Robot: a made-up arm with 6 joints.
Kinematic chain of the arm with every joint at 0, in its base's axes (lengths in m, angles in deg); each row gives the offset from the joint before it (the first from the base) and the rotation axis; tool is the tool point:
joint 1: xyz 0 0 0.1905 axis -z
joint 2: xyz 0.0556 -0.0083 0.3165 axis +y
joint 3: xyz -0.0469 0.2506 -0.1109 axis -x
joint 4: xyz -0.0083 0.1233 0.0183 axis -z
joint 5: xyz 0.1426 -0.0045 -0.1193 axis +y
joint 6: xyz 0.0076 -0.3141 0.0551 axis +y
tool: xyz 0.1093 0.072 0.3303
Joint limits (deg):
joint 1: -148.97..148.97
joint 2: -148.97..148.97
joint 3: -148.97..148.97
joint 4: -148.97..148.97
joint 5: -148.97..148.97
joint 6: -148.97..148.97
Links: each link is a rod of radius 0.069 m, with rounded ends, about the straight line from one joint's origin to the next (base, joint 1, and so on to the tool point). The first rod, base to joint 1, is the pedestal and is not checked.
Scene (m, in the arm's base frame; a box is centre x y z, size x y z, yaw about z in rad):
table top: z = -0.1
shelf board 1: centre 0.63 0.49 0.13 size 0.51 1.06 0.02 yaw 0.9
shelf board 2: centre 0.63 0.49 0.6 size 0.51 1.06 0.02 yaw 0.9
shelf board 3: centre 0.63 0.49 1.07 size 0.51 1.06 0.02 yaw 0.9
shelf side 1: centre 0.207 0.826 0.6 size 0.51 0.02 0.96 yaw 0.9
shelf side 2: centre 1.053 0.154 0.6 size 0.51 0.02 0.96 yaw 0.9
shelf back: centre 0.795 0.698 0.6 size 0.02 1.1 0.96 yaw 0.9
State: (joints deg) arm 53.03 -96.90 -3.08 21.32 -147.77 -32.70
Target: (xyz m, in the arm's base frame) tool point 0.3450 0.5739 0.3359
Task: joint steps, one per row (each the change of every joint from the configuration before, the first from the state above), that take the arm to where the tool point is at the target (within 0.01 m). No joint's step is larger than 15 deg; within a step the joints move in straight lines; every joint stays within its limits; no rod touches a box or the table.
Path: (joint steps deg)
1: -13.16 -1.75 -4.10 0.02 3.18 2.60
2: -13.15 -1.74 -4.10 0.02 3.19 2.61
3: -13.16 -1.75 -4.11 0.03 3.18 2.60
4: -13.16 -1.74 -4.10 0.02 3.19 2.61
5: -13.15 -1.75 -4.10 0.02 3.18 2.60
6: -13.16 -1.75 -4.10 0.02 3.18 2.60

